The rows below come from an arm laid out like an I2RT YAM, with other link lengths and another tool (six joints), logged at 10 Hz.
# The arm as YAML. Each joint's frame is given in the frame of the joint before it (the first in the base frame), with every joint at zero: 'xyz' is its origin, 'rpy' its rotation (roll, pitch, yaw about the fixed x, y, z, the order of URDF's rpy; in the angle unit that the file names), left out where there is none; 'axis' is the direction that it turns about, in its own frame. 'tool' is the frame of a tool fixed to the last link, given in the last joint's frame.
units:
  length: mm
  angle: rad
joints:
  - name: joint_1
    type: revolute
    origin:
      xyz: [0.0, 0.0, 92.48]
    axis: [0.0, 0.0, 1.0]
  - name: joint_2
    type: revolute
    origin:
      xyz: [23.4, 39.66, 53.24]
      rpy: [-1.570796, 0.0, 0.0]
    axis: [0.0, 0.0, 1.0]
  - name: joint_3
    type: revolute
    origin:
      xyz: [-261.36, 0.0, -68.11]
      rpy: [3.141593, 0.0, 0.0]
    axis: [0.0, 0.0, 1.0]
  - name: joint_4
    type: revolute
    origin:
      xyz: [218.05, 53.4, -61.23]
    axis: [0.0, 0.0, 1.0]
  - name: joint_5
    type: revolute
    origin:
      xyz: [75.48, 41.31, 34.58]
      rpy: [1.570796, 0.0, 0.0]
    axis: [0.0, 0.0, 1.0]
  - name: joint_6
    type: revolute
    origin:
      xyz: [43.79, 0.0, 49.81]
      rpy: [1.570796, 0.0, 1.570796]
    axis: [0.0, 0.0, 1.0]
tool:
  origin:
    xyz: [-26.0, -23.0, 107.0]
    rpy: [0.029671, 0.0, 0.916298]
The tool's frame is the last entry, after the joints.
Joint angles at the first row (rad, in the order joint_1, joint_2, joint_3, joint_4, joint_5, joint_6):
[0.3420 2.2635 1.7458 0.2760 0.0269 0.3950]
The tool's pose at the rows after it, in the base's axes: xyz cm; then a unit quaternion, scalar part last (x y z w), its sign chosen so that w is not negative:
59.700, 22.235, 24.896, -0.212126, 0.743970, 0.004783, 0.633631
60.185, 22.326, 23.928, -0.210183, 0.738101, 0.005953, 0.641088
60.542, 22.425, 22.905, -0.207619, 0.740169, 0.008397, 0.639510
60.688, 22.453, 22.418, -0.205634, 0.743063, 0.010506, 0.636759
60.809, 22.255, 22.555, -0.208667, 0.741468, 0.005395, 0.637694
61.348, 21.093, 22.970, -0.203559, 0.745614, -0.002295, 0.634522
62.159, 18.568, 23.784, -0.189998, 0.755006, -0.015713, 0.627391
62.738, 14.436, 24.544, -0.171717, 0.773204, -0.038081, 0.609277
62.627, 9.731, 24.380, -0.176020, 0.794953, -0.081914, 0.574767
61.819, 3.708, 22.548, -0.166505, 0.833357, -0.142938, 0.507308
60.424, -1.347, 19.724, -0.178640, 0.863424, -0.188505, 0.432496
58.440, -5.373, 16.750, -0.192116, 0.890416, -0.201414, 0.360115
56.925, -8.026, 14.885, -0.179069, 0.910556, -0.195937, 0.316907
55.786, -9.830, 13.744, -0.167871, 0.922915, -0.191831, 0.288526
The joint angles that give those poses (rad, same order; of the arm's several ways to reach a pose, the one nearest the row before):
[0.3420 2.2955 1.7462 0.3431 0.0269 0.3958]
[0.3401 2.3322 1.7470 0.3985 0.0239 0.3962]
[0.3401 2.3607 1.7553 0.4149 0.0238 0.4042]
[0.3401 2.3722 1.7607 0.4141 0.0238 0.4114]
[0.3359 2.3722 1.7661 0.4106 0.0235 0.3988]
[0.3160 2.3688 1.7886 0.3763 0.0235 0.3950]
[0.2752 2.3543 1.8187 0.3138 0.0238 0.3946]
[0.2108 2.3192 1.8355 0.2180 0.0242 0.3878]
[0.1360 2.2768 1.8354 0.0990 0.0284 0.3149]
[0.0528 2.2456 1.8355 -0.0658 0.0895 0.2420]
[-0.0250 2.2421 1.8355 -0.2039 0.1253 0.1432]
[-0.0979 2.2486 1.8351 -0.3332 0.1249 0.0669]
[-0.1474 2.2574 1.8351 -0.4129 0.1215 0.0631]
[-0.1822 2.2631 1.8351 -0.4644 0.1207 0.0620]

